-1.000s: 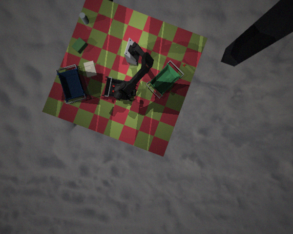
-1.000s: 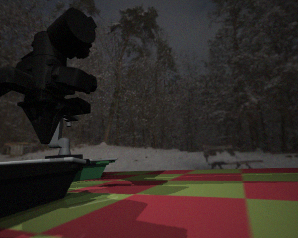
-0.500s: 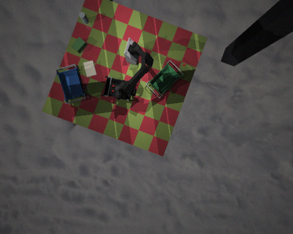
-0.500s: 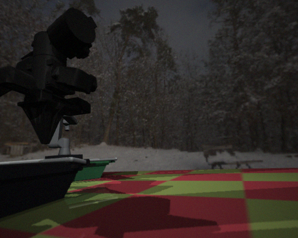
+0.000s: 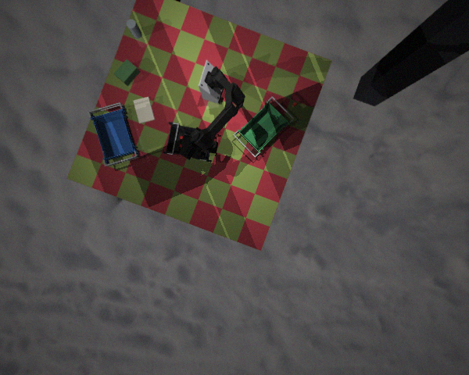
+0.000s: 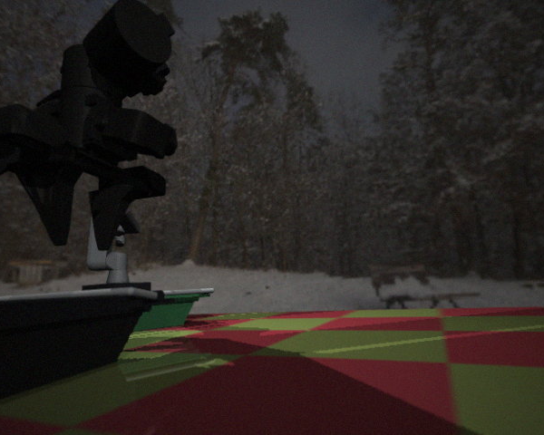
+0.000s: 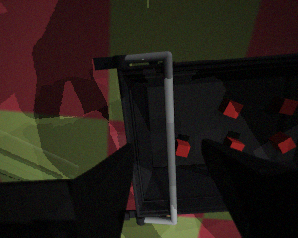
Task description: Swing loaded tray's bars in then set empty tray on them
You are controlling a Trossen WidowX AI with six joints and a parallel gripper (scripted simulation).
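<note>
The green tray lies 290 mm to the left of my gripper tip, 260 mm behind it and 60 mm below it. Also, from my gripper tip: cream block (460 mm to the right, 110 mm behind, 100 mm below); green block (620 mm to the right, 290 mm behind, 90 mm below).
</note>
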